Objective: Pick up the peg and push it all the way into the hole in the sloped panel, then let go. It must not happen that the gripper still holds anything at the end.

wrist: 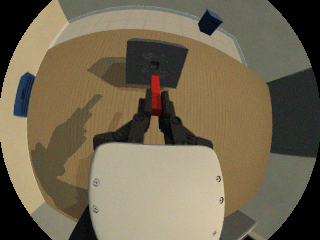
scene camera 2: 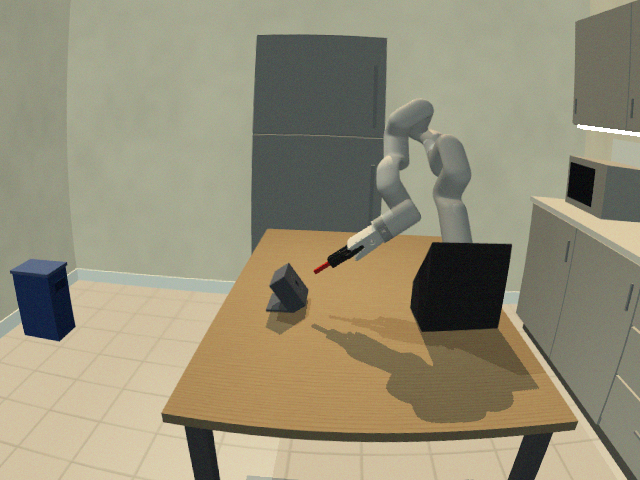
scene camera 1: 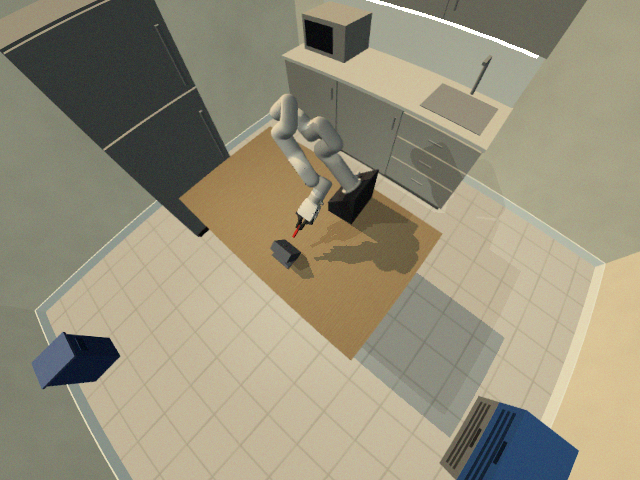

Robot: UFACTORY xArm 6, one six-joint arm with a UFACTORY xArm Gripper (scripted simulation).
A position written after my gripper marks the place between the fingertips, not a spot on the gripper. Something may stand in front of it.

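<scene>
What I see here is my gripper (scene camera 2: pixel 329 262), and the wrist view has the gripper too, at (wrist: pixel 155 98).
</scene>
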